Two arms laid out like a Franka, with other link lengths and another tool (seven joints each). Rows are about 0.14 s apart.
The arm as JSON. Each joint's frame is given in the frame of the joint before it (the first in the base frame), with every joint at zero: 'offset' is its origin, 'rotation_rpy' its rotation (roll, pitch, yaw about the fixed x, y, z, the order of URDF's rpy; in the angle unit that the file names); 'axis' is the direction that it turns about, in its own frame. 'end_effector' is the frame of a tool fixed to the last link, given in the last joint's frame.
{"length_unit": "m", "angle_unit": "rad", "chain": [
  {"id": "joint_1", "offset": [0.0, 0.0, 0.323], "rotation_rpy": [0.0, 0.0, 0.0], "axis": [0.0, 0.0, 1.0]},
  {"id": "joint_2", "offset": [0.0, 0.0, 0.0], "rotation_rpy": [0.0, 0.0, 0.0], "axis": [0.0, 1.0, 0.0]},
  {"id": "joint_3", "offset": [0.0, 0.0, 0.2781], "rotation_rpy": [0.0, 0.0, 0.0], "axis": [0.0, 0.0, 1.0]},
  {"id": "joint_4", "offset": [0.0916, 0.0, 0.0], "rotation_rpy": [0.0, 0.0, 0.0], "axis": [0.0, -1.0, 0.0]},
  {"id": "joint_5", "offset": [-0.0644, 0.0, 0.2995], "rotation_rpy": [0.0, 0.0, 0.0], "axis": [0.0, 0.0, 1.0]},
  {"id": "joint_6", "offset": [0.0, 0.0, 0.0], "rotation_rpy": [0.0, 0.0, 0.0], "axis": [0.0, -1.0, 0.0]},
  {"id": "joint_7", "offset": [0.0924, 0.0, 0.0], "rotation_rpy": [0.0, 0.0, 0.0], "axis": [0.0, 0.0, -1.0]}
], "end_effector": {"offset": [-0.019, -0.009, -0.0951], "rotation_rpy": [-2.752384, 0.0, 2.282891]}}
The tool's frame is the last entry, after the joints.
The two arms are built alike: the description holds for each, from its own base.
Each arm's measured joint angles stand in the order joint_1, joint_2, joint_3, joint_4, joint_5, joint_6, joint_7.
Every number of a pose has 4 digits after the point.
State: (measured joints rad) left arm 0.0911 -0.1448 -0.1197 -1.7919 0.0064 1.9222 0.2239; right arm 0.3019 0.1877 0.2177 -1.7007 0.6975 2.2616 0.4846
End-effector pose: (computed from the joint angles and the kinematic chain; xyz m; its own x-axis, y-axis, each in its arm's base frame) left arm 0.4489 -0.0209 0.5802 -0.4267 0.8982 -0.1061 0.9012 0.4123 -0.1339; right arm 0.4719 0.2810 0.4939 -0.4084 0.7069 0.5775 0.8801 0.4728 0.0435
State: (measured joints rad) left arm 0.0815 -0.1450 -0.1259 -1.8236 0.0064 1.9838 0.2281; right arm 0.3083 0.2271 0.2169 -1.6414 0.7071 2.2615 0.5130
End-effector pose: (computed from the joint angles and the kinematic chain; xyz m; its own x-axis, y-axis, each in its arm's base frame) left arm 0.4517 -0.0281 0.5735 -0.4047 0.9069 -0.1176 0.9131 0.3937 -0.1063; right arm 0.4814 0.2879 0.4975 -0.3881 0.6984 0.6014 0.8900 0.4534 0.0479
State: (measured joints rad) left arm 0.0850 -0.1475 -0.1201 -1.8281 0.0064 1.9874 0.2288; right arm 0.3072 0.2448 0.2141 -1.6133 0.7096 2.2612 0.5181
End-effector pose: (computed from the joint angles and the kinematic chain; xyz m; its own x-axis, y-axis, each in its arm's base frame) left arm 0.4514 -0.0238 0.5732 -0.4122 0.9033 -0.1186 0.9099 0.4014 -0.1049; right arm 0.4875 0.2878 0.4993 -0.3832 0.6956 0.6077 0.8941 0.4444 0.0551
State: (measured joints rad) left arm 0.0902 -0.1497 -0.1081 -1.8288 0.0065 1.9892 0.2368; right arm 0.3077 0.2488 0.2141 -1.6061 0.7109 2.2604 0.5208
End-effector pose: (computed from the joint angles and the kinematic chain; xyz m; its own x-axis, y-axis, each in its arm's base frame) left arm 0.4512 -0.0155 0.5741 -0.4203 0.8995 -0.1192 0.9064 0.4101 -0.1015; right arm 0.4885 0.2885 0.5000 -0.3817 0.6941 0.6104 0.8949 0.4428 0.0561
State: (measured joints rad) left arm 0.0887 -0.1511 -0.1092 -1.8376 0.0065 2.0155 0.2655; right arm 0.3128 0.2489 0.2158 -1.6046 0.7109 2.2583 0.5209
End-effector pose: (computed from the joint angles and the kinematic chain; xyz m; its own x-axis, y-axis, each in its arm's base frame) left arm 0.4522 -0.0162 0.5738 -0.3907 0.9129 -0.1185 0.9201 0.3832 -0.0812; right arm 0.4865 0.2918 0.5005 -0.3869 0.6906 0.6111 0.8913 0.4499 0.0560
